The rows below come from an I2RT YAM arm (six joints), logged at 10 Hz.
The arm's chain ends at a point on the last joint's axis. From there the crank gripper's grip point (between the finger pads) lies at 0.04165 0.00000 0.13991 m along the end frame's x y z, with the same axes.
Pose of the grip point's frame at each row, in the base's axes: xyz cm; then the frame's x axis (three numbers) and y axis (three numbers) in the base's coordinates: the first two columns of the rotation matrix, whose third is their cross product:
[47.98, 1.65, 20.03, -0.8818, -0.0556, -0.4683, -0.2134, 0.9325, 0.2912]
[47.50, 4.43, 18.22, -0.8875, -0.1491, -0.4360, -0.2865, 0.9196, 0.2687]
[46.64, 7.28, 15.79, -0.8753, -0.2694, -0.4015, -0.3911, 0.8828, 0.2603]
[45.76, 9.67, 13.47, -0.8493, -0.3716, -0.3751, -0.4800, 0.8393, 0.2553]
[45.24, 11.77, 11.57, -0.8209, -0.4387, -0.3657, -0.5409, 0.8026, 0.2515]
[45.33, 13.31, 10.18, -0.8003, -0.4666, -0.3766, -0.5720, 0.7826, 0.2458]
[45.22, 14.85, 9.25, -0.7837, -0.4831, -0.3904, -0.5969, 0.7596, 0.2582]
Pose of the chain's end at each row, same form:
[45.77, -3.11, 33.65, -0.8818, -0.0556, -0.4683, -0.2134, 0.9325, 0.2912]
[46.15, -0.03, 32.05, -0.8875, -0.1491, -0.4360, -0.2865, 0.9196, 0.2687]
[46.31, 3.02, 29.75, -0.8753, -0.2694, -0.4015, -0.3911, 0.8828, 0.2603]
[46.22, 5.67, 27.50, -0.8493, -0.3716, -0.3751, -0.4800, 0.8393, 0.2553]
[46.10, 7.94, 25.63, -0.8209, -0.4387, -0.3657, -0.5409, 0.8026, 0.2515]
[46.14, 9.49, 24.25, -0.8003, -0.4666, -0.3766, -0.5720, 0.7826, 0.2458]
[46.08, 10.77, 23.24, -0.7837, -0.4831, -0.3904, -0.5969, 0.7596, 0.2582]

